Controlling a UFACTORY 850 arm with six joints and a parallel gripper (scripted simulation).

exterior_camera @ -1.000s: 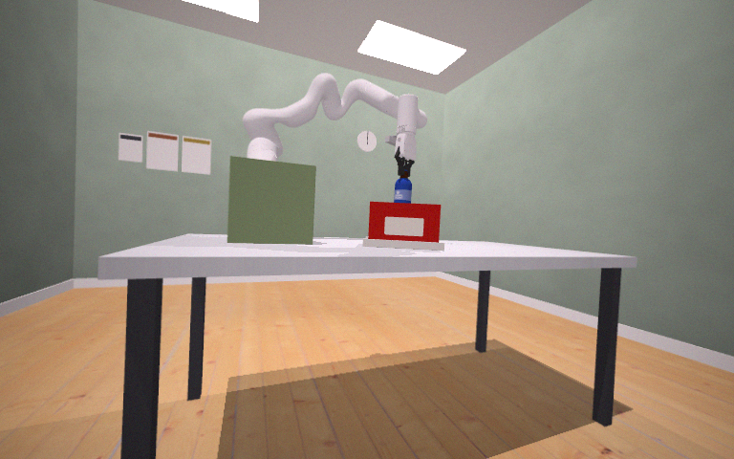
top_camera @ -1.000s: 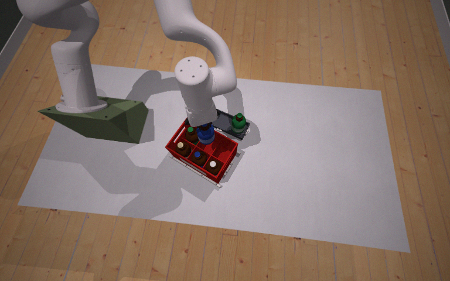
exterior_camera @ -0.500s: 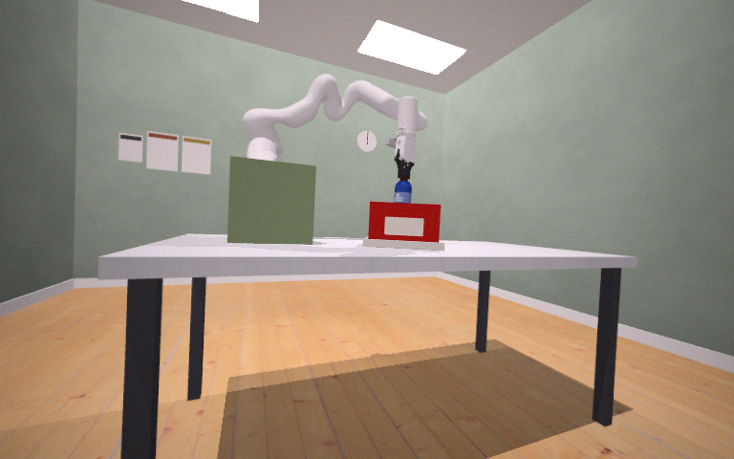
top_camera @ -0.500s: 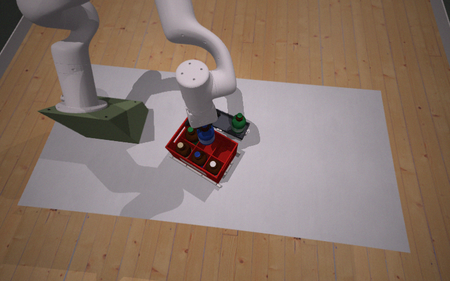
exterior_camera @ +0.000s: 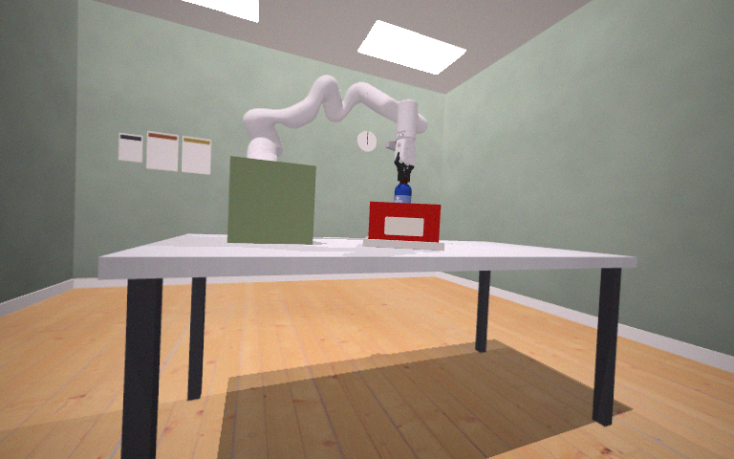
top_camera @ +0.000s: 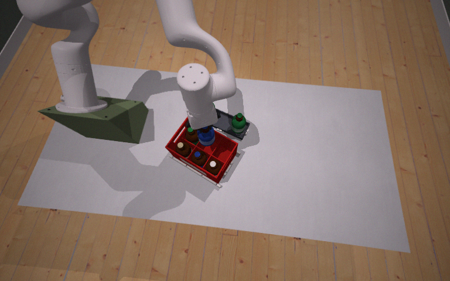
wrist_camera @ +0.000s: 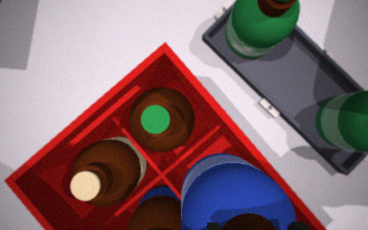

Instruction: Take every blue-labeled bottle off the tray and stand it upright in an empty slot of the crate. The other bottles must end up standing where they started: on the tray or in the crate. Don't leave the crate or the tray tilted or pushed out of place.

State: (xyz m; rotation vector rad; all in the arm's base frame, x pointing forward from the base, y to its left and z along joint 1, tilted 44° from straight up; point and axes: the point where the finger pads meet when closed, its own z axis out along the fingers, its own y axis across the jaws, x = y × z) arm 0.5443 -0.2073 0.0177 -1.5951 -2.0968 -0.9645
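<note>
Right now my hand is 70 mm above the blue-labeled bottle. The rest, counted from my hand: red crate (210 mm below, 40 mm to the right, 20 mm behind); then green bottle (210 mm below, 200 mm to the left, 10 mm behind); then dark tray (290 mm below, 150 mm to the left, 70 mm ahead).
</note>
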